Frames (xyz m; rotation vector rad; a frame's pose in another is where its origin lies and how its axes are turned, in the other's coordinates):
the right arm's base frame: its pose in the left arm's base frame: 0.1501 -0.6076 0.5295 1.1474 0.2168 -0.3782
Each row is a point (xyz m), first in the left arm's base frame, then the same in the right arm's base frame.
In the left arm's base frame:
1: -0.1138 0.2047 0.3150
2: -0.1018 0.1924 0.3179
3: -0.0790 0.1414 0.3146
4: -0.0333 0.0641 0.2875
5: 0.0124 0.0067 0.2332
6: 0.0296 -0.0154 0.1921
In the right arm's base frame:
1: -0.3119 0.0037 -0.8235
2: -0.2997 0.0066 -0.8114
3: -0.2684 -0.0053 -0.7666
4: -0.2029 -0.0375 -0.7077
5: -0.1312 -0.0856 -0.6779
6: -0.0968 -0.1213 -0.6745

